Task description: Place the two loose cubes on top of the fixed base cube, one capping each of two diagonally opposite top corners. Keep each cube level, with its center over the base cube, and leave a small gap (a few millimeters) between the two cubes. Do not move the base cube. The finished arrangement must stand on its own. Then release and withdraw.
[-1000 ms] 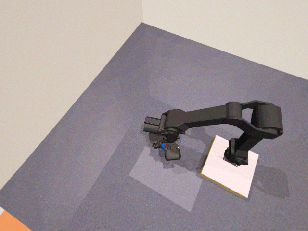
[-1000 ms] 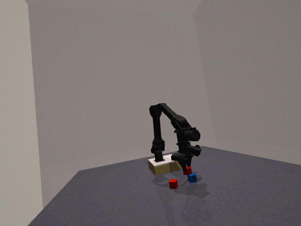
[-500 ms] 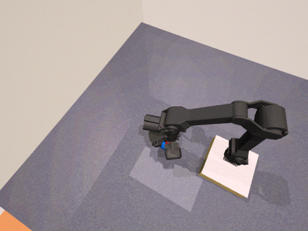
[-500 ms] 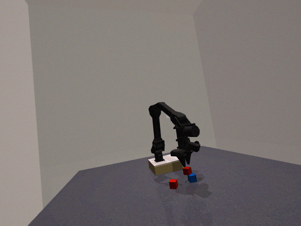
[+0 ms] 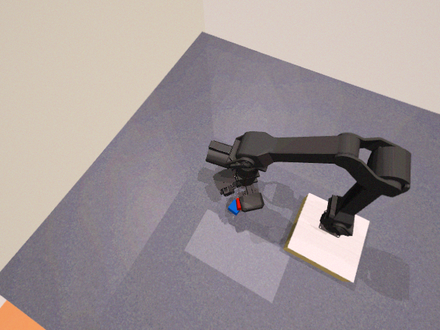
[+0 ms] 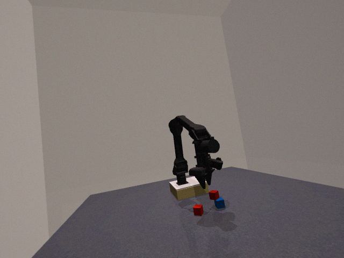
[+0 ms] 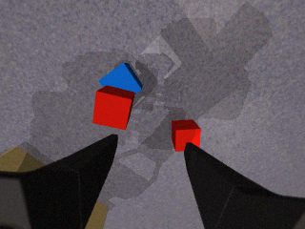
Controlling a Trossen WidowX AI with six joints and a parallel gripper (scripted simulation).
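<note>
Now: the blue cube 5 cm to the left of my gripper tip and 8 cm below it.
</note>
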